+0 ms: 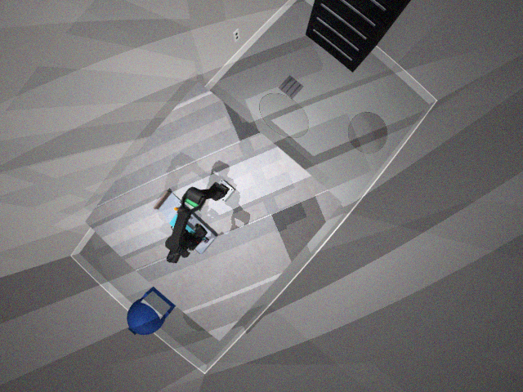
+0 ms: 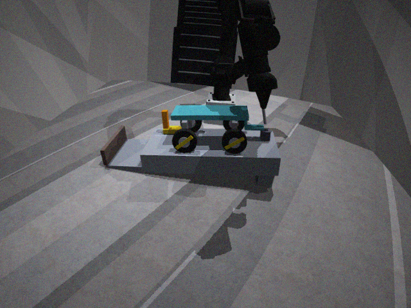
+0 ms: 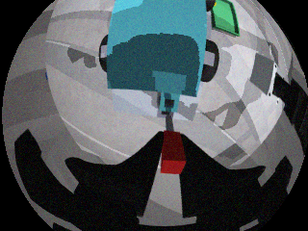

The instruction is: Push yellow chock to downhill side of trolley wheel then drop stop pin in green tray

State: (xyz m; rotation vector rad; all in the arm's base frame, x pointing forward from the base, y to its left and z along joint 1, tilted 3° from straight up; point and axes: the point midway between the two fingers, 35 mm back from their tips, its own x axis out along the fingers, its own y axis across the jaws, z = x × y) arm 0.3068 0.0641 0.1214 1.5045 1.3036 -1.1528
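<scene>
The green tray lies 140 mm behind my gripper tip, 200 mm to the right of it and 180 mm below it. From my gripper tip the other things lie so: grey ramp 10 mm ahead, 120 mm to the right, 130 mm below; then red-headed stop pin right at my gripper tip; then trolley 10 mm ahead, 120 mm to the right, 60 mm below.
</scene>
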